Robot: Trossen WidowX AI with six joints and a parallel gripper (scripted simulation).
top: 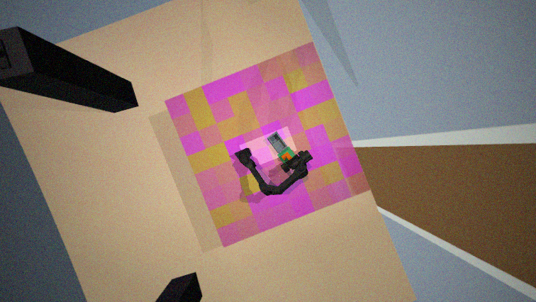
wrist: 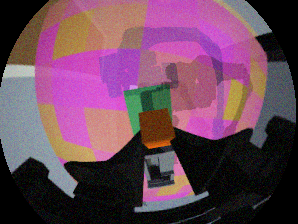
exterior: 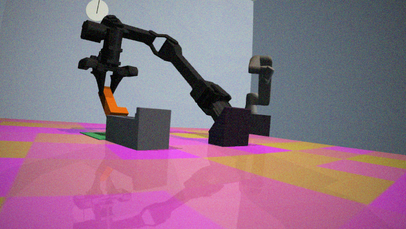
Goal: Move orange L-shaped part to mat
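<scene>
The green mat is 130 mm below my gripper tip, 20 mm to the left of it and 10 mm behind it. Also, from my gripper tip: orange L-shaped part (30 mm below, 20 mm to the left, 20 mm behind).
</scene>
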